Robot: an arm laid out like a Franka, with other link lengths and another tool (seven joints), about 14 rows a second.
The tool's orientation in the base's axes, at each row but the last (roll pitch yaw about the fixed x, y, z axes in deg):
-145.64 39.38 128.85
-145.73 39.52 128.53
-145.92 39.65 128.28
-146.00 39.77 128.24
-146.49 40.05 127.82
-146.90 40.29 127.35
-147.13 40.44 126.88
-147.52 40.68 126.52
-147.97 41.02 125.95
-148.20 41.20 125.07
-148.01 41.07 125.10
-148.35 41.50 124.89
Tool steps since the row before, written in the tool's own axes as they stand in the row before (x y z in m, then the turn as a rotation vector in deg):
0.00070 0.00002 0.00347 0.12 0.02 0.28
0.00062 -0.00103 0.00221 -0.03 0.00 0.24
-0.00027 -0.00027 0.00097 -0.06 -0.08 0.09
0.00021 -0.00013 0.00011 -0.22 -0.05 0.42
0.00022 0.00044 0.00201 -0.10 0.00 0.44
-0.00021 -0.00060 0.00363 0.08 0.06 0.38
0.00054 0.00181 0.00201 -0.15 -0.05 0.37
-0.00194 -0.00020 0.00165 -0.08 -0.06 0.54
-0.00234 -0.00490 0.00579 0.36 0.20 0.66
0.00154 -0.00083 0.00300 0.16 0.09 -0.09
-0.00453 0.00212 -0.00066 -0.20 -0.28 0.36
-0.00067 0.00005 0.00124 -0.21 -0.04 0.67
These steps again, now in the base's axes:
-0.00071 -0.00222 -0.00267 -0.07 -0.14 -0.26
-0.00144 -0.00155 -0.00136 -0.01 -0.20 -0.13
-0.00022 -0.00097 -0.00033 -0.05 -0.12 0.02
-0.00023 0.00001 -0.00015 0.01 -0.46 -0.11
0.00007 -0.00130 -0.00161 0.00 -0.40 -0.22
-0.00081 -0.00303 -0.00193 -0.02 -0.23 -0.32
0.00114 -0.00080 -0.00238 -0.02 -0.38 -0.12
0.00053 -0.00248 0.00029 -0.07 -0.47 -0.27
-0.00392 -0.00690 -0.00021 -0.05 -0.24 -0.74
-0.00174 -0.00150 -0.00260 0.02 0.19 -0.08
0.00393 -0.00186 0.00255 -0.20 -0.45 0.01
0.00020 -0.00135 -0.00037 -0.02 -0.65 -0.27

